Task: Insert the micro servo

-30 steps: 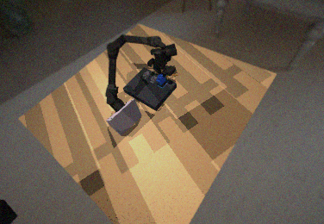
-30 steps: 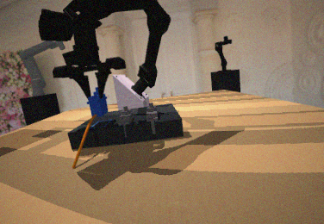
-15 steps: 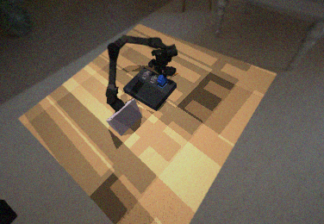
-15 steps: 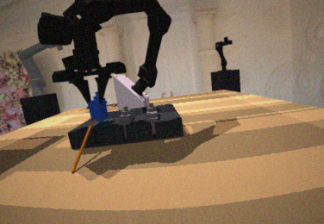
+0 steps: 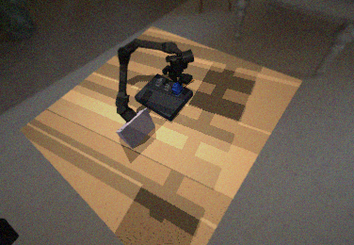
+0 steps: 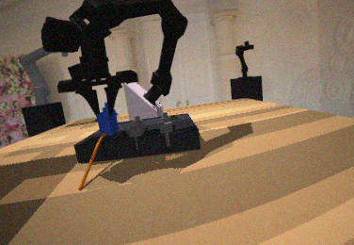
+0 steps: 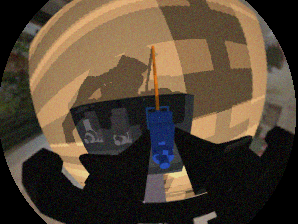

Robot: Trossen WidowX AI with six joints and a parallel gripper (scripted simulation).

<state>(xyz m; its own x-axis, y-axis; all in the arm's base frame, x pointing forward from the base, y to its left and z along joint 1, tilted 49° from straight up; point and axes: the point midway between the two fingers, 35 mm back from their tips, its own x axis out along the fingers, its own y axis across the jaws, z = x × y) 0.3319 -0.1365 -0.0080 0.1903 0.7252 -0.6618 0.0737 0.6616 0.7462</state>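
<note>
Right now my gripper tip is 12 cm past the dark deck, 8 cm to the right of it and 8 cm above it.
</note>
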